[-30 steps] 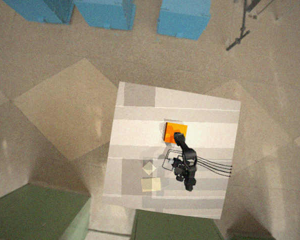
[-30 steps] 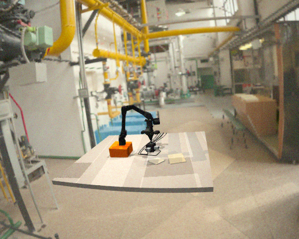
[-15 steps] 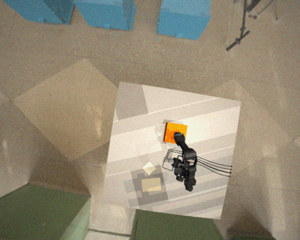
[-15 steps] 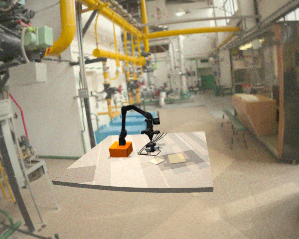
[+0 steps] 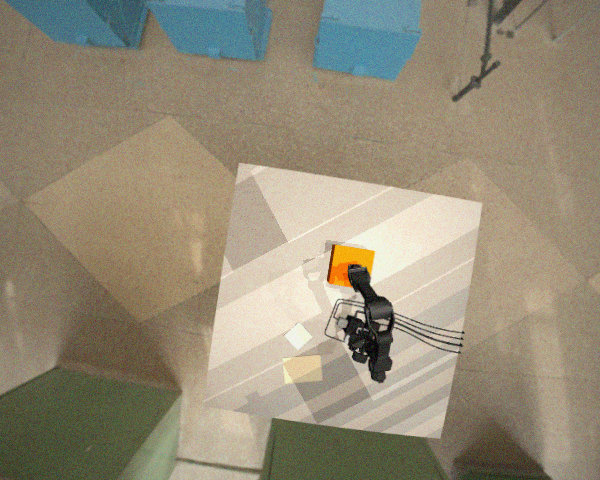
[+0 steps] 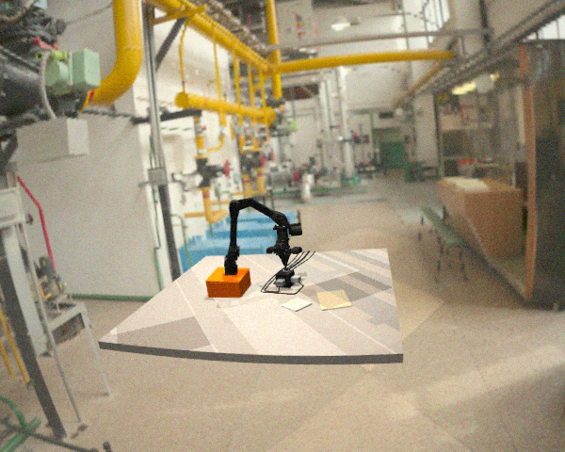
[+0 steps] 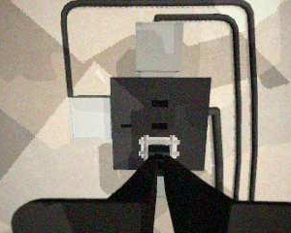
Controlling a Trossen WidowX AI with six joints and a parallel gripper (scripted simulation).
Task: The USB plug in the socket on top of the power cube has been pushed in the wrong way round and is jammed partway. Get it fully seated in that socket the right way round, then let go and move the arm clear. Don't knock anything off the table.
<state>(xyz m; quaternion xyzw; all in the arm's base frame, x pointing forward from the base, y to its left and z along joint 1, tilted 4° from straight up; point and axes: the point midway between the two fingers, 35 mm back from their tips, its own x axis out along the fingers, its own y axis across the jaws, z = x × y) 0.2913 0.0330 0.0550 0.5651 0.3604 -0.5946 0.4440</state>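
Right now my gripper tip is 2 cm above the USB plug. Round my gripper tip: cream card (27 cm to the right, 23 cm ahead, 10 cm below).
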